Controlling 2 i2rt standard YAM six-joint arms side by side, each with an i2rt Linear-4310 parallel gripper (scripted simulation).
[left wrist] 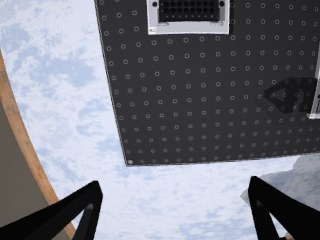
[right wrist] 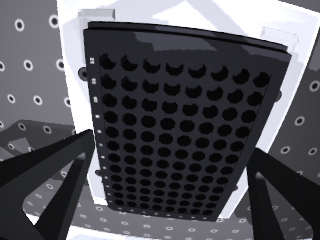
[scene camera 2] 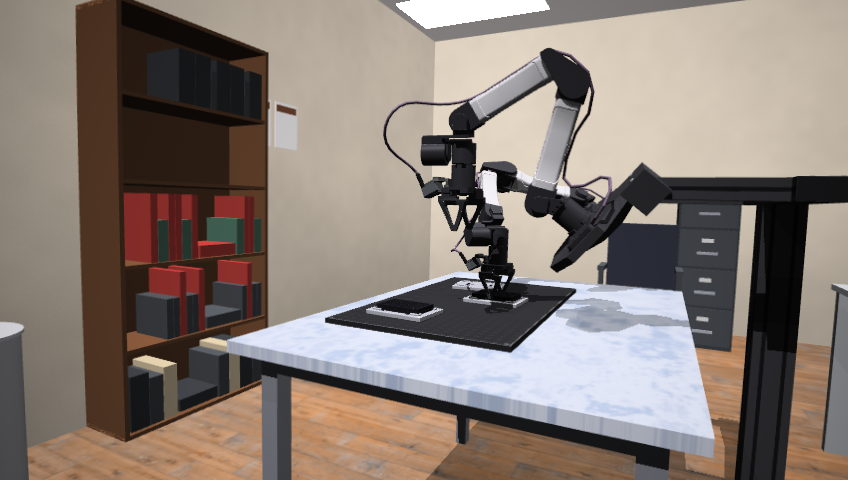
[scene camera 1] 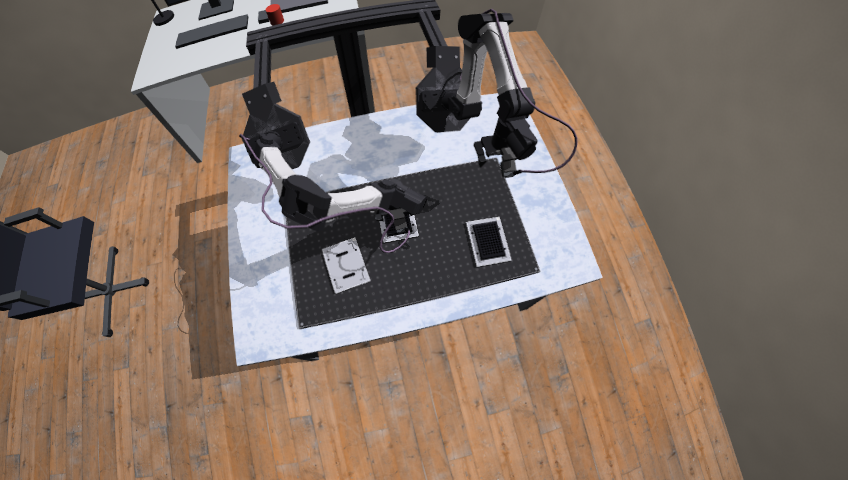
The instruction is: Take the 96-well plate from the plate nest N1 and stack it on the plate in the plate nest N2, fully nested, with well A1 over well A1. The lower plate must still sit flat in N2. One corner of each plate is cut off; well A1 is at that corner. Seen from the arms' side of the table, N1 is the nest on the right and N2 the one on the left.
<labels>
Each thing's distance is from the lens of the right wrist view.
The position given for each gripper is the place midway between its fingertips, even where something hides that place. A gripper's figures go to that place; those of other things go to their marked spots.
right gripper (right wrist: 172, 147): 11 cm
white nest (right wrist: 245, 25): 9 cm
</labels>
